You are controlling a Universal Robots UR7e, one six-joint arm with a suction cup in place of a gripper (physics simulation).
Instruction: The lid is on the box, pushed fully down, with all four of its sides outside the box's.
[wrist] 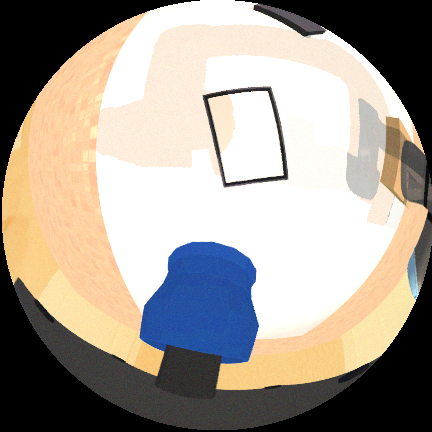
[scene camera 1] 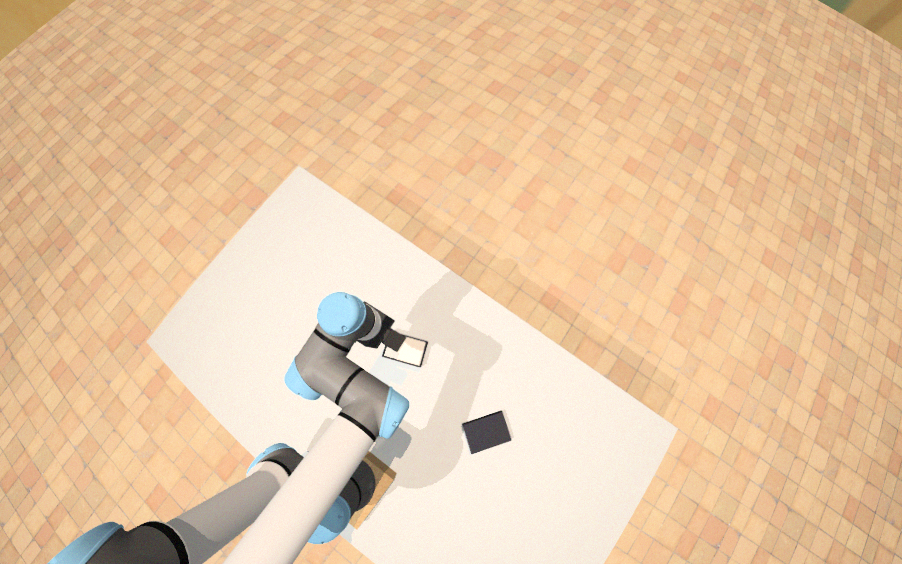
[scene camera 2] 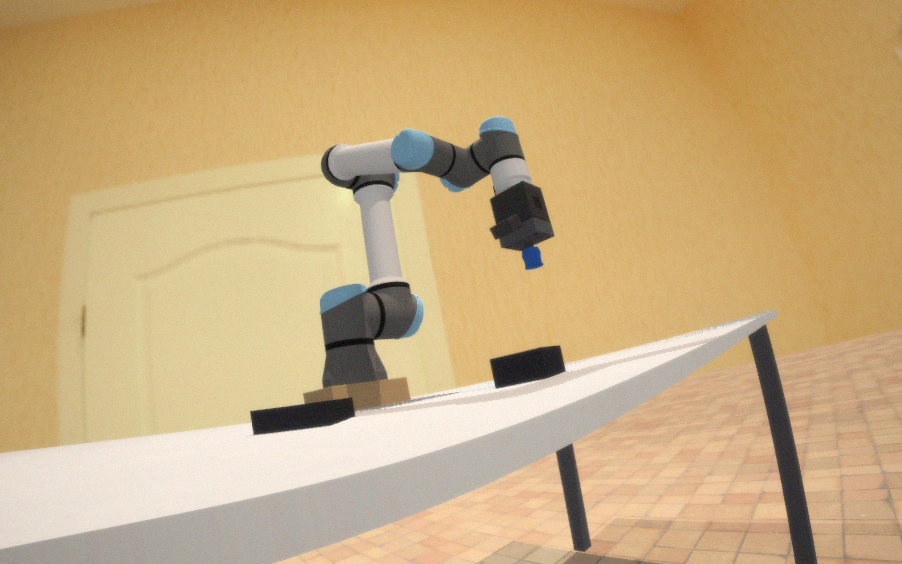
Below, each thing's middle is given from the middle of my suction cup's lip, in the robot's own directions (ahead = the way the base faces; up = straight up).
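The box (scene camera 2: pixel 540 363) is one I can see, and it's 6 cm to the right of my suction cup and 18 cm below it. There's a lid (scene camera 2: pixel 325 413) too, and that's 19 cm below my suction cup and 43 cm to the right of it.
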